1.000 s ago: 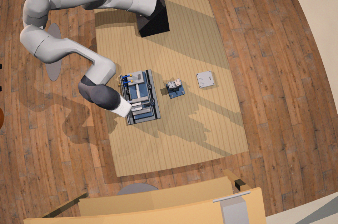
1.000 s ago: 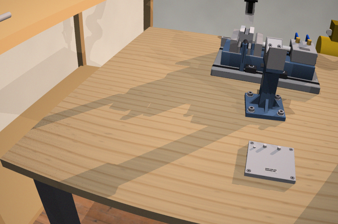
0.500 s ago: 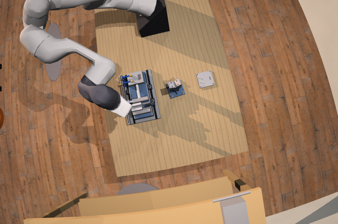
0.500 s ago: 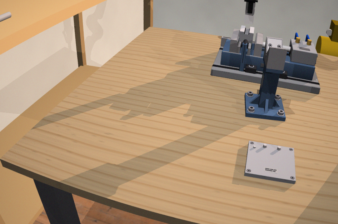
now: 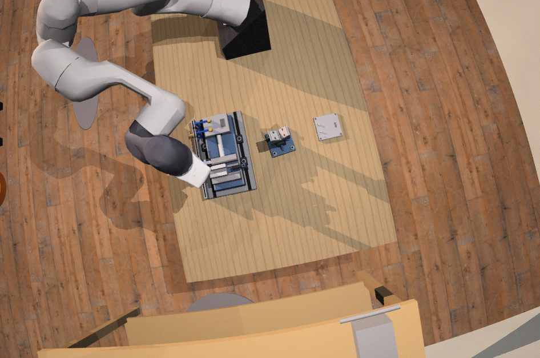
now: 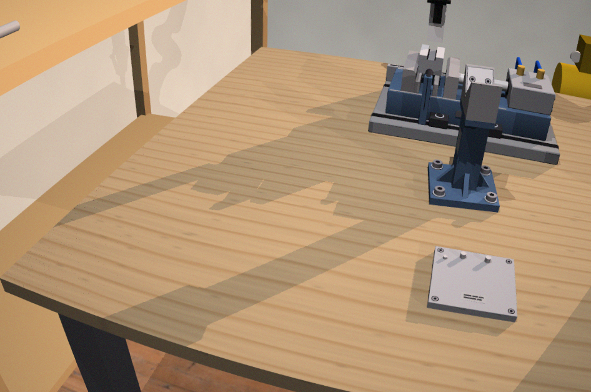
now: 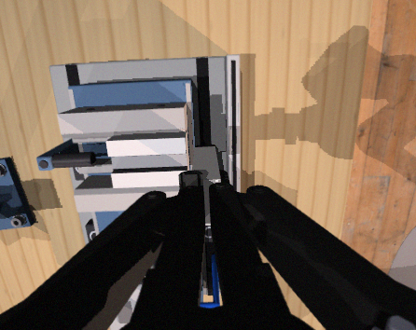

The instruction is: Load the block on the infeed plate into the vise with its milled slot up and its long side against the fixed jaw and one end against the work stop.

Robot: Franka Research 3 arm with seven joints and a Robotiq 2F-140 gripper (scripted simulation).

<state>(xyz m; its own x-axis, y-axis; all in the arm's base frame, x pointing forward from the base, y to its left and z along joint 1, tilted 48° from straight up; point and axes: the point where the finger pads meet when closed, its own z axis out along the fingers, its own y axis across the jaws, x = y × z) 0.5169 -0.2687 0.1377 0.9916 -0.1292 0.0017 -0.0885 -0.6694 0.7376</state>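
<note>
The part lies 5 cm below my hand and 4 cm to the left of it. Also, from my hand: work stop (11 cm to the left, 6 cm below, 1 cm ahead); then moving jaw (7 cm to the left, 7 cm below, 3 cm behind); then fixed jaw (7 cm below, 6 cm to the left, 4 cm ahead).
</note>
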